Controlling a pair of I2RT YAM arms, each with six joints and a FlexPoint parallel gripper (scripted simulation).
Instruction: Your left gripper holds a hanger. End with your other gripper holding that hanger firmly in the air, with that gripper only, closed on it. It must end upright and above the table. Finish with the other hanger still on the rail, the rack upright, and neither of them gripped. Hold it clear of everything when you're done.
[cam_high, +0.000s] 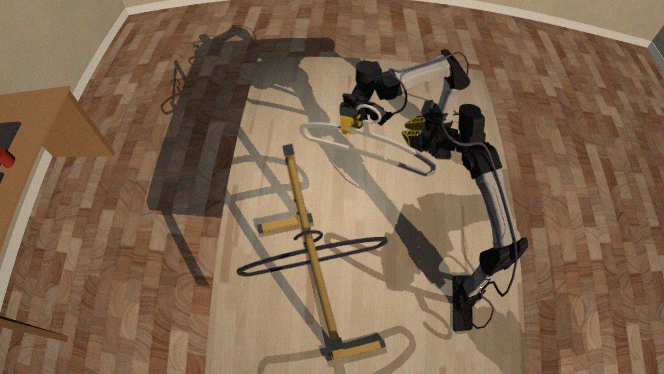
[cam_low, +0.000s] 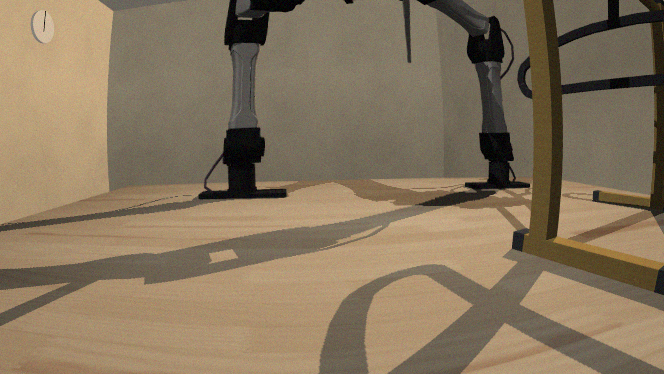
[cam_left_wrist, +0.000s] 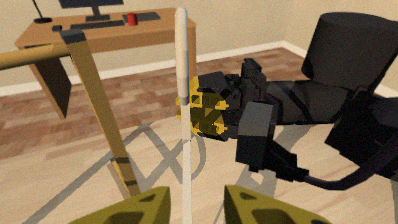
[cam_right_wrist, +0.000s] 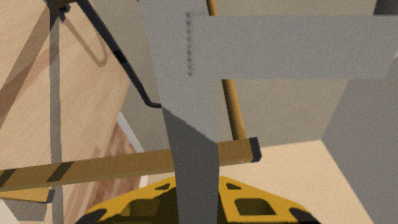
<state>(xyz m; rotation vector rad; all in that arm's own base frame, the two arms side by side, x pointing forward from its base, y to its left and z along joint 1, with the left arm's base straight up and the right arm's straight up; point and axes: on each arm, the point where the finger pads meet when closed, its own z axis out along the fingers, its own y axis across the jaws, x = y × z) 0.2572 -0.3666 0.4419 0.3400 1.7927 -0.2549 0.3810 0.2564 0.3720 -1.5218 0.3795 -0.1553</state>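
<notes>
Now: the white hanger 10 cm ahead of my left hand, 3 cm to the right of it and 6 cm below it. From my left hand the other things lie so: dark hanger (25 cm ahead, 27 cm to the left, 12 cm below); then rack (24 cm ahead, 29 cm to the left, 22 cm below).
Now: right hand 6 cm past the white hanger, 2 cm to the right of it and 1 cm below it. Round my right hand: dark hanger: 10 cm ahead, 32 cm to the left, 5 cm below; then rack: 9 cm ahead, 34 cm to the left, 15 cm below.
</notes>
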